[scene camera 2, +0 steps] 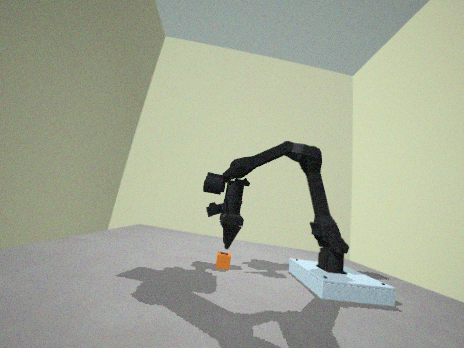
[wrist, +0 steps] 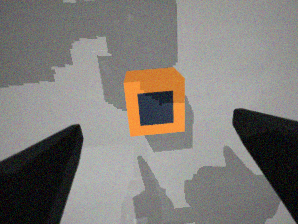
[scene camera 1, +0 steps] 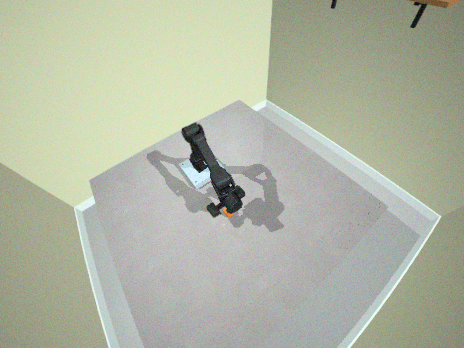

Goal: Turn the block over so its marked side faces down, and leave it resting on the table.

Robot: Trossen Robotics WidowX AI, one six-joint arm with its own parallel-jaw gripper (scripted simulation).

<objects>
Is the gripper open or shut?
Open.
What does the gripper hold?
Nothing.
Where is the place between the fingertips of the gripper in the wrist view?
158,124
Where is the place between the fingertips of the gripper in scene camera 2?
At 225,245
</objects>
